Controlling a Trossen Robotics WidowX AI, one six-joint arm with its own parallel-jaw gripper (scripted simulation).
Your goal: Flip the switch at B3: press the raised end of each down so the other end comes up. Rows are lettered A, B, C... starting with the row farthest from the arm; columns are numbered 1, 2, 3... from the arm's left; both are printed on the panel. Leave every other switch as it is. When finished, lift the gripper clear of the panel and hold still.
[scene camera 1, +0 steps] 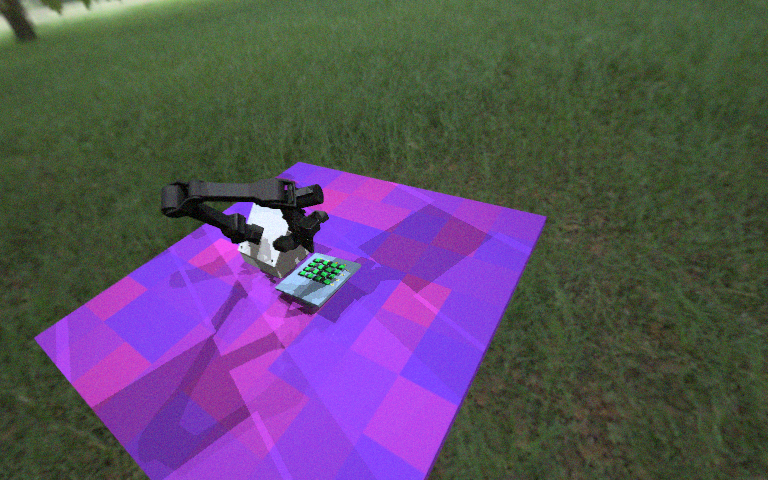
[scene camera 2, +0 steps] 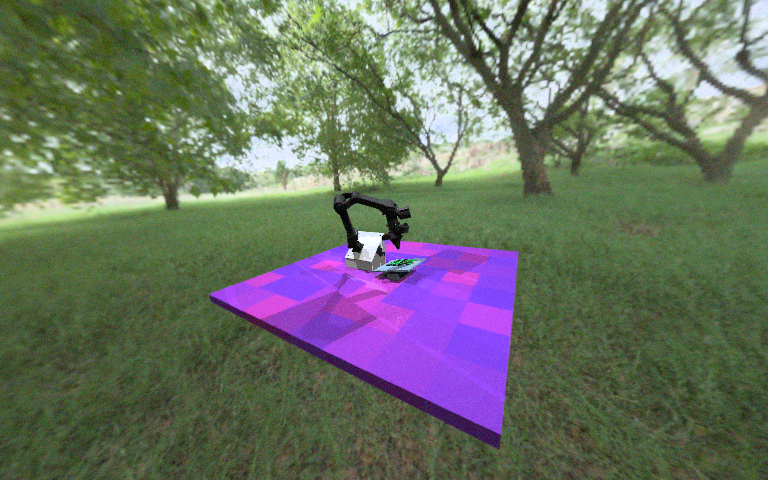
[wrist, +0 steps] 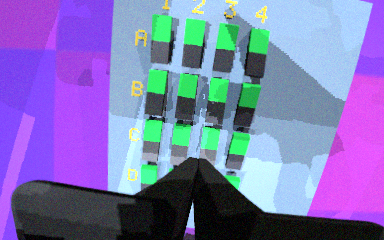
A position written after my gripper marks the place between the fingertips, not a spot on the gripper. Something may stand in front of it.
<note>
My gripper [scene camera 1: 312, 252] is shut and holds nothing. I also see a rocker switch [wrist: 218, 89].
My gripper is seen too in the wrist view [wrist: 196, 166].
</note>
